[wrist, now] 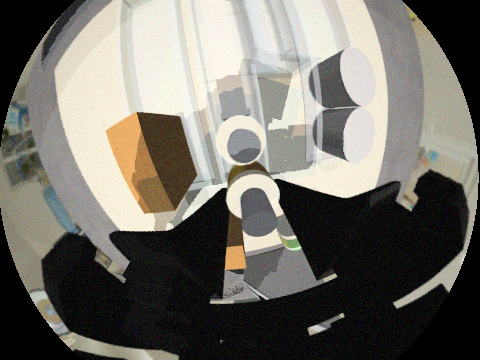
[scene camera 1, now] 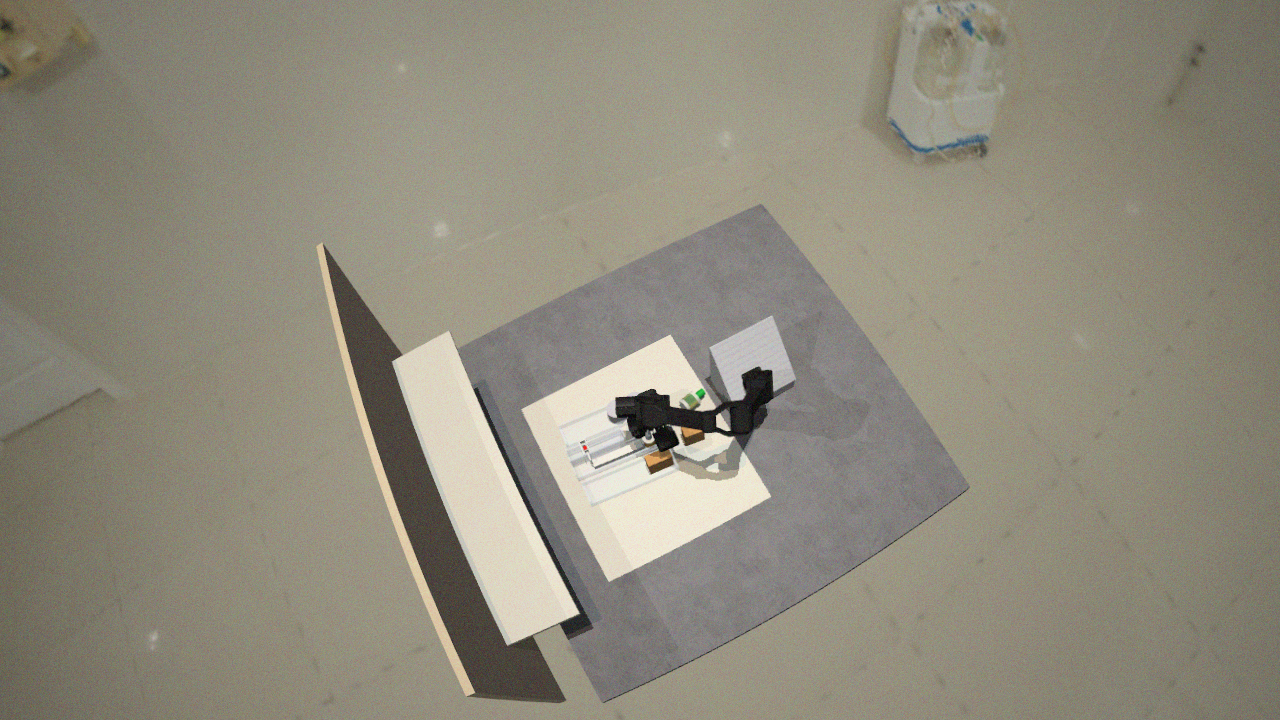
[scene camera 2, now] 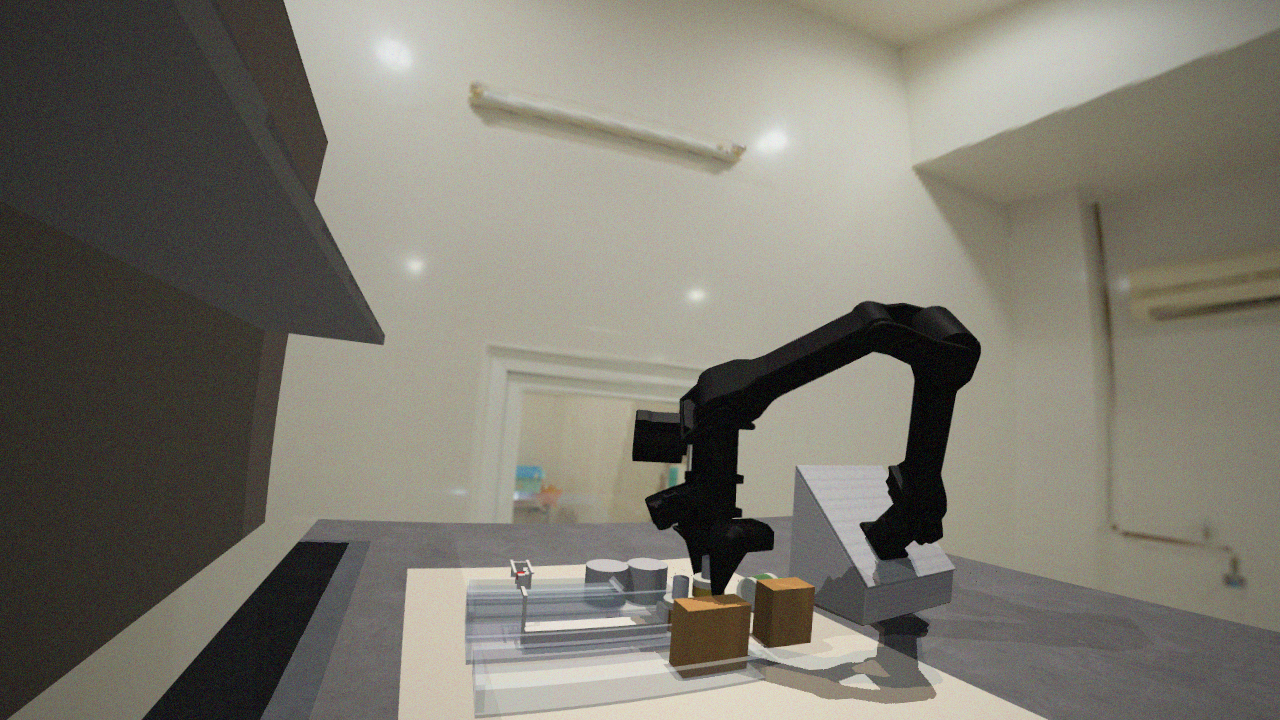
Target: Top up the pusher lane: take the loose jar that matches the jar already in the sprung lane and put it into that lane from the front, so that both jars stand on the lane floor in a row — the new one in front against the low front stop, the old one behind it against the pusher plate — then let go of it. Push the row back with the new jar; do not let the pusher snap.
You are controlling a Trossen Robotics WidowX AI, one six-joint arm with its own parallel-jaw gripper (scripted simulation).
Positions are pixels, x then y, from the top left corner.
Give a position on a clear pusher lane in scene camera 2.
493,613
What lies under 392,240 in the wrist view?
My gripper.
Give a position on a shelf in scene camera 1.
521,585
